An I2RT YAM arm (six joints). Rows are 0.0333 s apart.
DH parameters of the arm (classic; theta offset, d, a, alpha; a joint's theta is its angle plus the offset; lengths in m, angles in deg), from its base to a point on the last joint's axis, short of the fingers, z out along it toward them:
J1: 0 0.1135 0.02 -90
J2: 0 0 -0.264 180
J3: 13.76 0 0.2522 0
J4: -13.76 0 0.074 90
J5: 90 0 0 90
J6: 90 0.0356 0 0
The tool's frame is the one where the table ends.
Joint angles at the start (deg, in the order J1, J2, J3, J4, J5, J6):
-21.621 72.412 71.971 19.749 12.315 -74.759
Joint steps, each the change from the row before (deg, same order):
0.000 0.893 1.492 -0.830 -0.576 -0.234
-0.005 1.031 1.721 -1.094 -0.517 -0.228
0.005 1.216 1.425 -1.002 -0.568 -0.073
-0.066 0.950 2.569 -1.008 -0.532 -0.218
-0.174 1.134 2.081 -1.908 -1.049 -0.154
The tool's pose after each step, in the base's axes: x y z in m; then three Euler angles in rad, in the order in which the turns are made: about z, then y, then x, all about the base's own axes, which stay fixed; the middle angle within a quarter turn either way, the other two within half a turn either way. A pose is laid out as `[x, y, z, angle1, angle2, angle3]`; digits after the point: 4 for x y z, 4 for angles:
[0.2686, -0.1143, 0.4626, -2.3668, 0.9031, 1.0277]
[0.2726, -0.1155, 0.4662, -2.3743, 0.9143, 1.0304]
[0.2780, -0.1173, 0.4671, -2.3875, 0.9296, 1.0421]
[0.2799, -0.1180, 0.4762, -2.3720, 0.9316, 1.0200]
[0.2840, -0.1200, 0.4796, -2.3877, 0.9531, 1.0315]

